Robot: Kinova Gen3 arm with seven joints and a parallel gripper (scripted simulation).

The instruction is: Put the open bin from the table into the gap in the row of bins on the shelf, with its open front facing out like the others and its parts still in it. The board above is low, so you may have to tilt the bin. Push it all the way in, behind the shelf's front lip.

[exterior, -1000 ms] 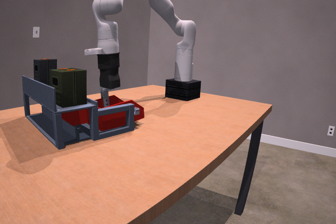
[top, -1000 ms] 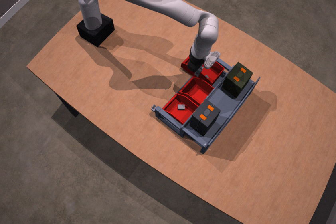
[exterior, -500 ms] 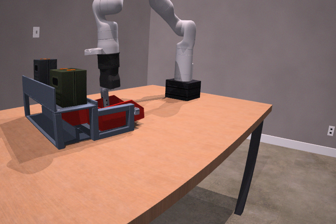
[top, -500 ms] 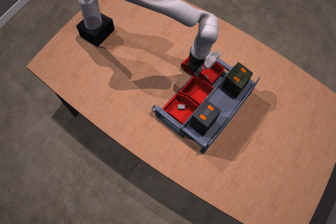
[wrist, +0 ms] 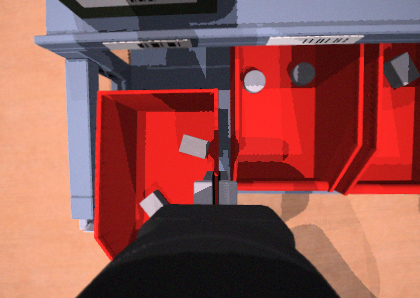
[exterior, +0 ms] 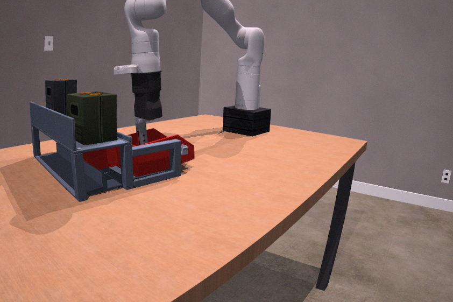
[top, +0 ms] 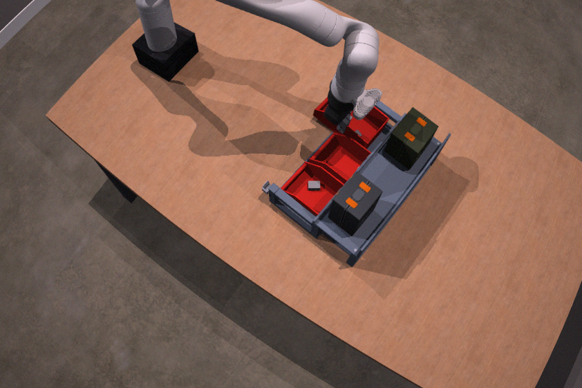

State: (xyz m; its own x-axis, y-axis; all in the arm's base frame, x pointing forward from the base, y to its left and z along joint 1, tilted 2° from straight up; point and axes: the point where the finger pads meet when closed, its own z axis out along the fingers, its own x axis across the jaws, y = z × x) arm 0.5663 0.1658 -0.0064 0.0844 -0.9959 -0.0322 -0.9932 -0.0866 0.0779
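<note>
My gripper is now 2 cm past the shelf lip, 7 cm to the left of it and 7 cm above it. Round my hand: black box (18 cm ahead, 17 cm to the right, 9 cm above); then green box (16 cm ahead, 6 cm to the left, 8 cm above).
</note>
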